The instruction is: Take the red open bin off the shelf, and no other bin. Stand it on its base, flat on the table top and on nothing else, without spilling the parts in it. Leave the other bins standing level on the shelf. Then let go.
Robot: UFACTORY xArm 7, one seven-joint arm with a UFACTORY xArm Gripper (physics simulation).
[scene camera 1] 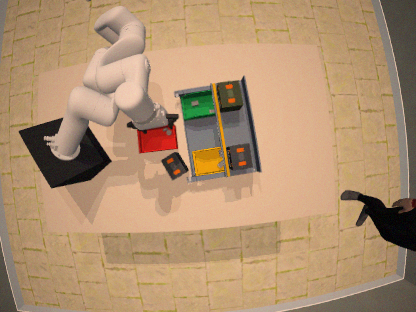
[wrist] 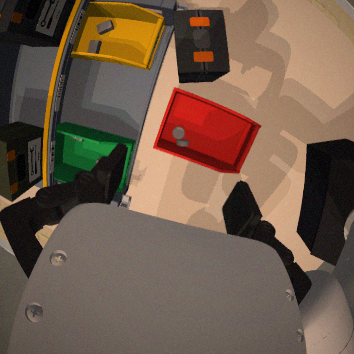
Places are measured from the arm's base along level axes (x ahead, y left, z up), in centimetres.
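Pixels of known places: gripper, fingertip midpoint: [scene camera 1: 158,127] [wrist: 179,178]; arm's base, origin of the base link: [scene camera 1: 65,147].
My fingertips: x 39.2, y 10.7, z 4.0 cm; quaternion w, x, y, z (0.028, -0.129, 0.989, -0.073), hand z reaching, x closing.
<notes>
Ahead of a thing's pixels: the offset from my fingertips to its top centre. Level surfaces: height alone.
The red open bin @(dy -3.0, dx -4.4, dz -16.3 cm) [scene camera 1: 154,144] [wrist: 207,127] stands upright on the table top @(dz -23.9 cm) [scene camera 1: 290,125] [wrist: 160,197], in front of the shelf, with a narrow gap between them. Small round grey parts lie inside the bin. The shelf @(dz -23.2 cm) [scene camera 1: 202,135] [wrist: 95,95] holds a green open bin @(dy +13.6, dx +13.2, dz -15.7 cm) [scene camera 1: 197,109] [wrist: 67,150] and a yellow open bin @(dy -9.2, dx +20.9, dz -15.7 cm) [scene camera 1: 204,162] [wrist: 137,35], both level with grey parts inside. My gripper [scene camera 1: 152,123] [wrist: 179,178] is wide open and empty, beside and above the red bin's edge, with its fingers clear of the bin in the wrist view. The bin's underside is hidden.
A dark case with orange latches @(dy -13.1, dx +5.4, dz -10.7 cm) [scene camera 1: 174,166] [wrist: 201,45] stands on the table close to the red bin and the shelf. An olive case @(dy +15.7, dx +23.4, dz -4.0 cm) [scene camera 1: 230,96] [wrist: 19,160] and a dark case @(dy -6.7, dx +29.2, dz -1.5 cm) [scene camera 1: 241,157] stand at the shelf's back. The black robot pedestal [scene camera 1: 55,160] [wrist: 324,200] is opposite.
</notes>
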